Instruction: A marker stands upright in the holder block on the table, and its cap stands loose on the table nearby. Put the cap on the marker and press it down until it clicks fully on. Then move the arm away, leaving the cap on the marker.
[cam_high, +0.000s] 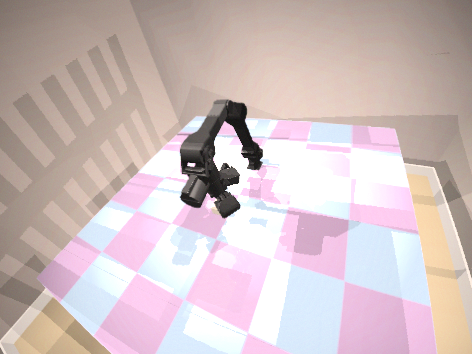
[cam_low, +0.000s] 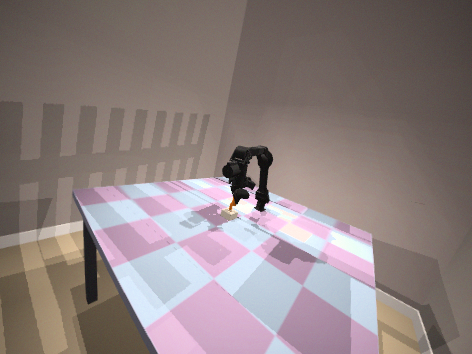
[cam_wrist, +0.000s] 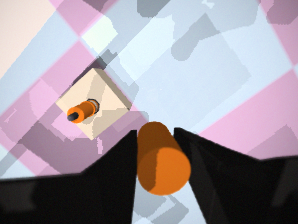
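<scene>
Now: the holder block 10 cm below my gripper tip, 6 cm to the right of it and 5 cm behind it. From my gripper tip the other things lie so: orange cap: 1 cm ahead, 1 cm above.
</scene>
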